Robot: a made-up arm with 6 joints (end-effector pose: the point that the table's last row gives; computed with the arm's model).
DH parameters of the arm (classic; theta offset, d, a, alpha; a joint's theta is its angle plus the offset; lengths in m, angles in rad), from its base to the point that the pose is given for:
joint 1: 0 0.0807 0 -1.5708
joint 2: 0.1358 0 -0.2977 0
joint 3: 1.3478 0 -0.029 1.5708
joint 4: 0 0.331 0 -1.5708
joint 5: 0 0 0.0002 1.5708
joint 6: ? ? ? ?
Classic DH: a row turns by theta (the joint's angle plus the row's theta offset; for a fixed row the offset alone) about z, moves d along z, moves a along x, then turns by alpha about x.
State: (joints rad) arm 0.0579 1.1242 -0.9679 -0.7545 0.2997 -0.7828
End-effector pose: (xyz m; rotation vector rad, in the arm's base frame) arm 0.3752 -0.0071 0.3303 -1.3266 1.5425 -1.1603
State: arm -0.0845 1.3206 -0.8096 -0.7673 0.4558 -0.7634
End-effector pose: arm 0.3721 -0.0751 0.1734 -1.5183 2.0846 -1.0602
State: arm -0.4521 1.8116 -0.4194 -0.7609 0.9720 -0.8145
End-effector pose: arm 0.1117 -0.1441 -0.0535 1.1572 -2.0430 -0.0417
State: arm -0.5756 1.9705 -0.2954 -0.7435 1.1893 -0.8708
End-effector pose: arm 0.0164 -0.1169 -0.0457 0.9843 -1.7061 -0.4756
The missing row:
joint 6: 0 0.1418 0 0
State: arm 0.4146 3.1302 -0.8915 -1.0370 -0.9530 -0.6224
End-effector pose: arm 0.0899 0.1482 -0.3499 -2.0538 1.5818 0.9116
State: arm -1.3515 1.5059 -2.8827 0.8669 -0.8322 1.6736
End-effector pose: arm -0.0844 0.0116 0.8122 -0.6713 -0.4509 1.0940
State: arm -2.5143 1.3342 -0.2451 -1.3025 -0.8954 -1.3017
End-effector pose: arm -0.1361 -0.2303 0.0546 0.4612 -2.4690 1.5953
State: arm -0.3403 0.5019 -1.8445 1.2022 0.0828 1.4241
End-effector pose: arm -0.1822 0.0763 0.7290 0.2053 0.1153 2.2833
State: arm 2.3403 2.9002 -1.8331 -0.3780 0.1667 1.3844
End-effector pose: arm -0.3862 0.4113 -0.2750 -1.8660 2.4153 0.6818
